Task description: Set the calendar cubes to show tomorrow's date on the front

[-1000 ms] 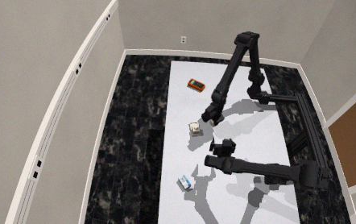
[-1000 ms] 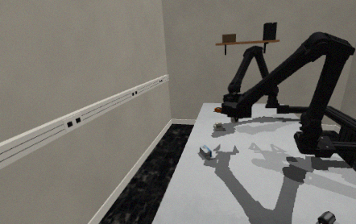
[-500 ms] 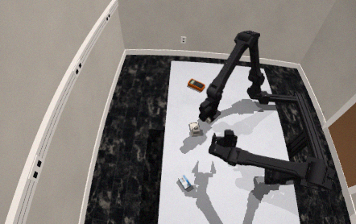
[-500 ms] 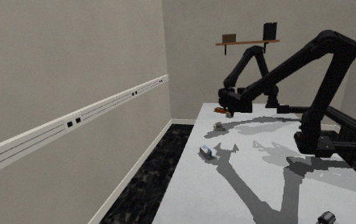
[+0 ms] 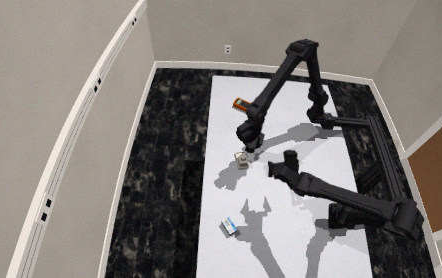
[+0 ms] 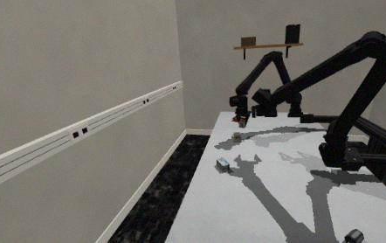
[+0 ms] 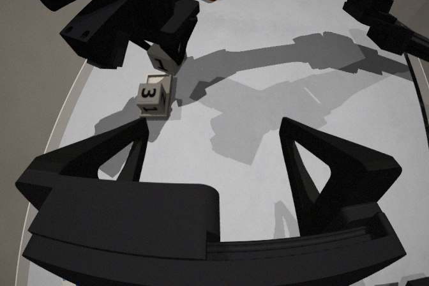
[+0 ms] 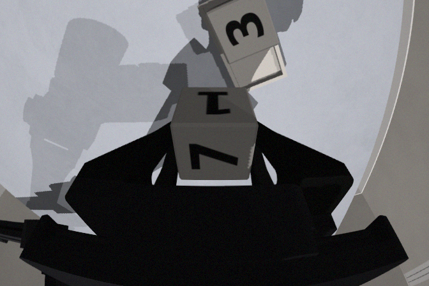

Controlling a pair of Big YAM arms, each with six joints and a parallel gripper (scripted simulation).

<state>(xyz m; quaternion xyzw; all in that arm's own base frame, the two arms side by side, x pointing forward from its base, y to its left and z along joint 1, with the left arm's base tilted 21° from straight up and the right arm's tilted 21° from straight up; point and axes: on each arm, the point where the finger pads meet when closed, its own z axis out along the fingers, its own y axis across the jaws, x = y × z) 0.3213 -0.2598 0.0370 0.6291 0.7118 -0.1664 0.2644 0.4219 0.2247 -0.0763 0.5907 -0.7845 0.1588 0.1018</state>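
Observation:
Now: the cream tray 40 mm ahead of my right hand, 30 mm to the left of it and 100 mm below it. The rest, counted from my right hand: orange multimeter (10 mm ahead, 370 mm to the right, 90 mm below).

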